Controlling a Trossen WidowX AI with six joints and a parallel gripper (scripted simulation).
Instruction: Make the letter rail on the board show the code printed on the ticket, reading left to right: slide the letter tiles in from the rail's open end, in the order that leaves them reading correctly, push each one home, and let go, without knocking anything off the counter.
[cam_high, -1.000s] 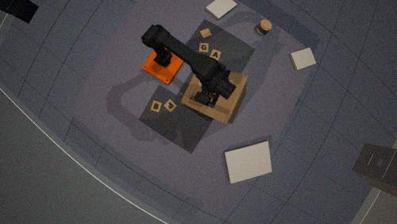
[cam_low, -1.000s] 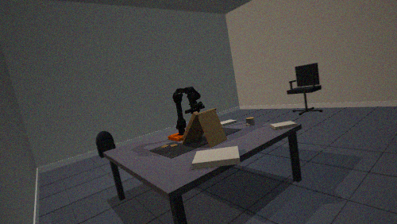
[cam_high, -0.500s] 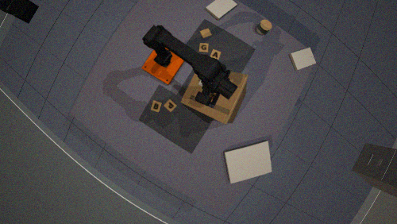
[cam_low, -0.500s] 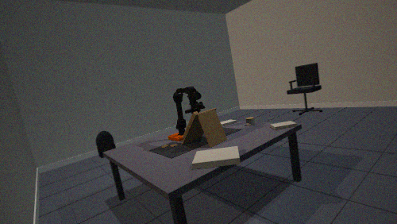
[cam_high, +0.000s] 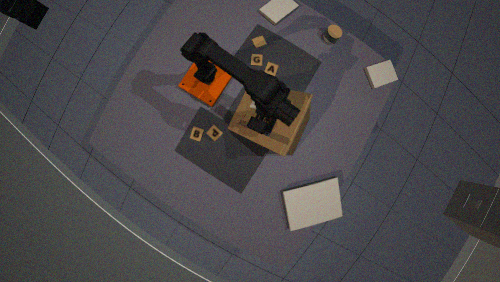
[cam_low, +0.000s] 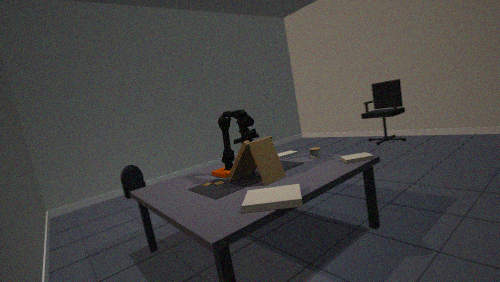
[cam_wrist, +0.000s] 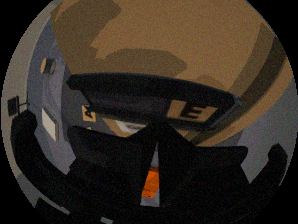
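The white ticket lies 100 mm below my gripper tip, 50 mm behind it and 40 mm to the left of it. From my gripper tip the other things lie so: small cup: 550 mm to the left, 150 mm below, 120 mm ahead; then white slab: 410 mm ahead, 270 mm to the right, 170 mm below; then dark mat: 190 mm below, 120 mm behind, 20 mm to the left.
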